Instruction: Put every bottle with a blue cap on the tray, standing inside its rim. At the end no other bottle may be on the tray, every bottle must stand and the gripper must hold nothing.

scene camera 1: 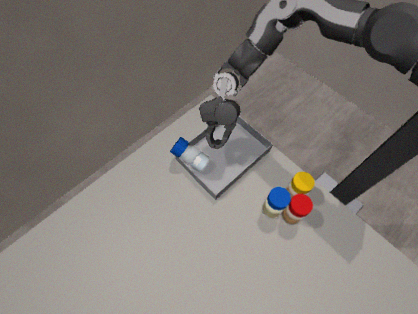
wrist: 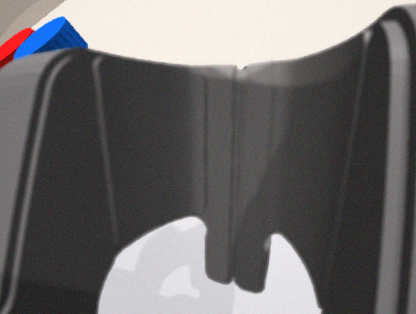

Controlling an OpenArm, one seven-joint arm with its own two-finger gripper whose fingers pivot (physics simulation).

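Note:
A clear bottle with a blue cap (scene camera 1: 190, 154) is tipped over at the tray's left corner, its cap end over the rim and its base inside. The grey tray (scene camera 1: 216, 195) lies near the table's far corner. A second blue-capped bottle (scene camera 1: 277, 201) stands on the table outside the tray; its cap (wrist: 52, 37) shows at the top left of the wrist view. My gripper (scene camera 1: 215, 145) (wrist: 246, 177) is over the tray, right of the tipped bottle, with its fingers together and nothing between them.
A yellow-capped bottle (scene camera 1: 302, 184) and a red-capped bottle (scene camera 1: 298, 208) stand close beside the second blue-capped bottle, right of the tray. The red cap (wrist: 16, 45) also shows in the wrist view. The table's edge runs just behind the tray. A dark post stands at the right.

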